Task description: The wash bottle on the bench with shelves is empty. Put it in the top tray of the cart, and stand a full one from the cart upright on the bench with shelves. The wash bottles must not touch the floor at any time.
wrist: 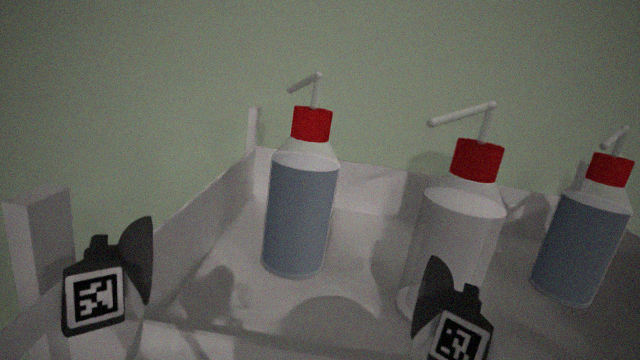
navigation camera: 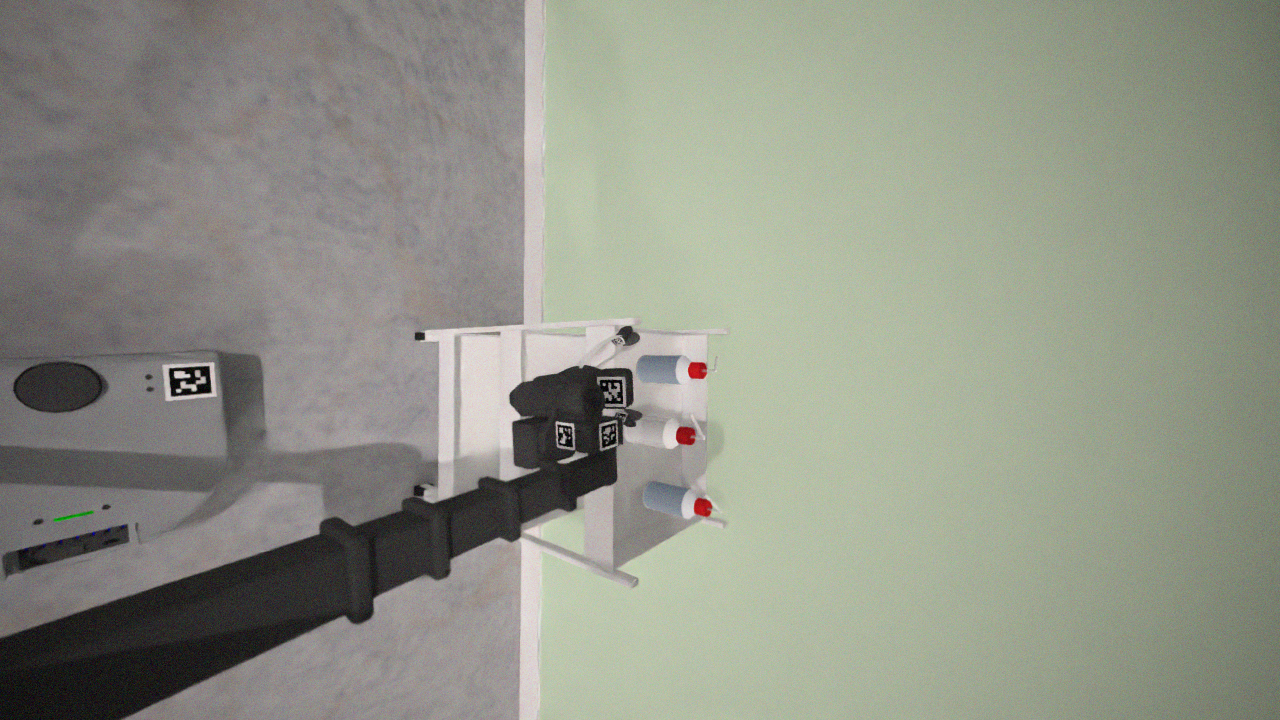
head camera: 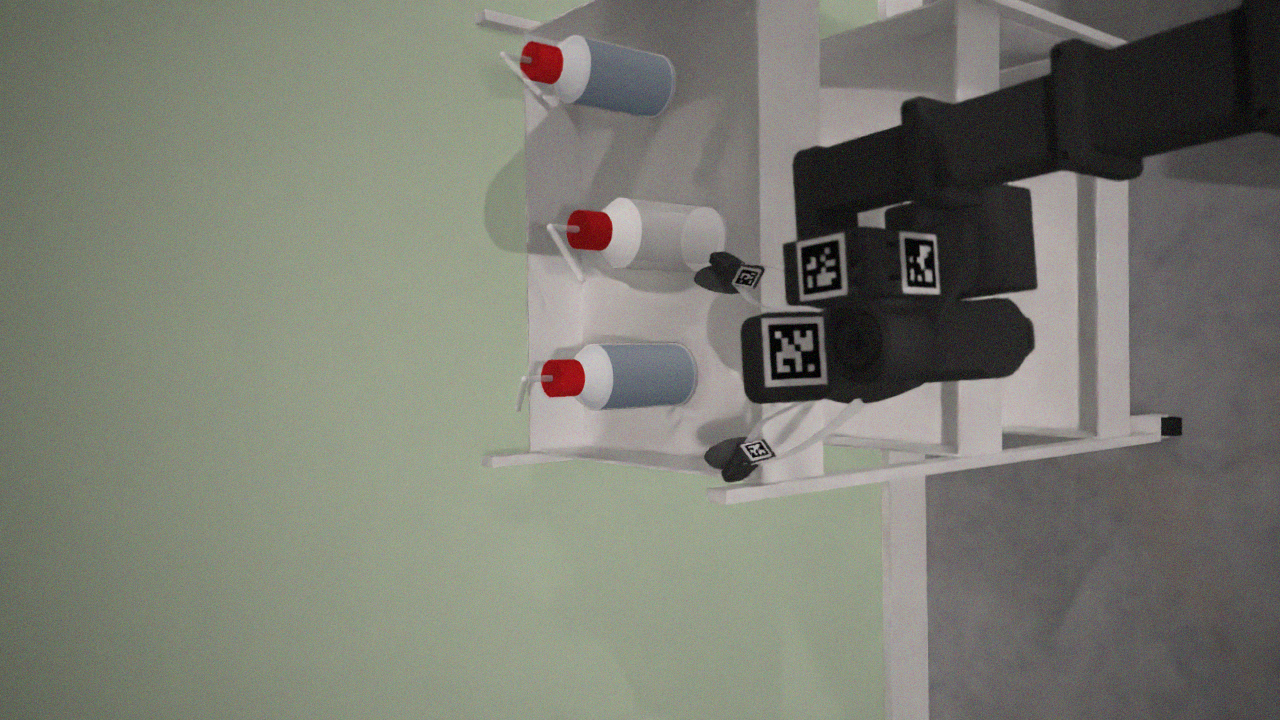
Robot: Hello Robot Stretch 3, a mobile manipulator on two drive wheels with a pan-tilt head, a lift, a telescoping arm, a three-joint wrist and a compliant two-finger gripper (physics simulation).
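Frame: origin at the robot's base, x back, y up, z left, level; millimetres.
Seen in the pictures: gripper, between the fingertips: point(wrist: 289, 265) point(navigation camera: 634, 375) point(head camera: 711, 367); robot's base, origin of its link: point(navigation camera: 60, 384).
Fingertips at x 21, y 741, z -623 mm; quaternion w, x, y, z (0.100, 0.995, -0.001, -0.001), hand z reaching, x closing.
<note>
Pixels of each thing's top centre, then the offset from my fingertips to it. "spot": a spot on its surface instead.
- full bottle, centre of its top: point(head camera: 504, 61) point(wrist: 624, 124) point(navigation camera: 720, 508) dz -133, dx +271, dy +95 mm
- cart's front corner post, a spot on its surface: point(wrist: 47, 240) point(head camera: 735, 487) spot: dz +41, dx -92, dy +22 mm
Three upright wash bottles with red caps stand in the white cart's top tray point(head camera: 787, 107) point(navigation camera: 599, 537) point(wrist: 215, 205). A full, blue-grey bottle point(head camera: 651, 376) point(navigation camera: 660, 368) point(wrist: 300, 220) is at the tray's left side in the wrist view. The empty, clear bottle point(head camera: 662, 234) point(navigation camera: 651, 431) point(wrist: 452, 230) is in the middle. Another full bottle point(head camera: 626, 78) point(navigation camera: 669, 498) point(wrist: 580, 250) is on the right. My gripper point(head camera: 725, 365) point(navigation camera: 631, 377) point(wrist: 289, 265) is open and empty at the tray's front, facing the left full bottle. Its right fingertip partly covers the empty bottle's base in the wrist view. The bench does not show.
The left fingertip is close to the tray's side wall and the cart's front corner post point(head camera: 733, 493) point(wrist: 47, 240). The cart's lower shelves are below my wrist. A green wall point(head camera: 268, 358) point(navigation camera: 939, 358) is behind the cart. My base point(navigation camera: 134, 420) shows in the navigation view.
</note>
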